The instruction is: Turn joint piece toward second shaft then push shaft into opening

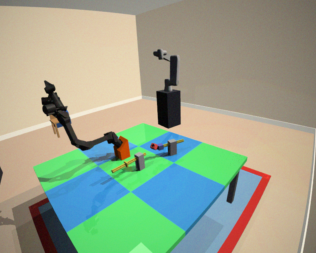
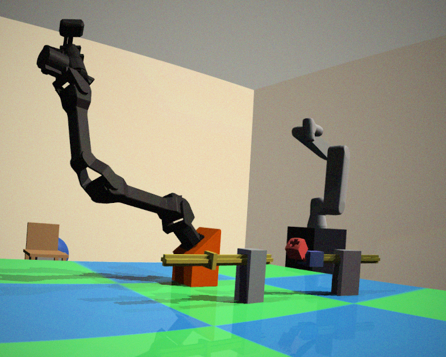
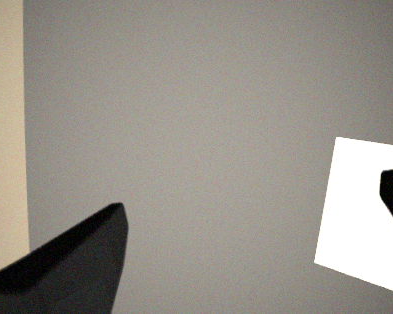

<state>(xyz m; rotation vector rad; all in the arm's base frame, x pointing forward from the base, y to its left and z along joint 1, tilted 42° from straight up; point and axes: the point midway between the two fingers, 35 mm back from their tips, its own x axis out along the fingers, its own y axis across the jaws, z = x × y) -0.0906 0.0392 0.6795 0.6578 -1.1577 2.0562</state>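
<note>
Now: gripper tip 31 cm short of the red joint piece, 62 cm to the right of it and 56 cm above it.
</note>
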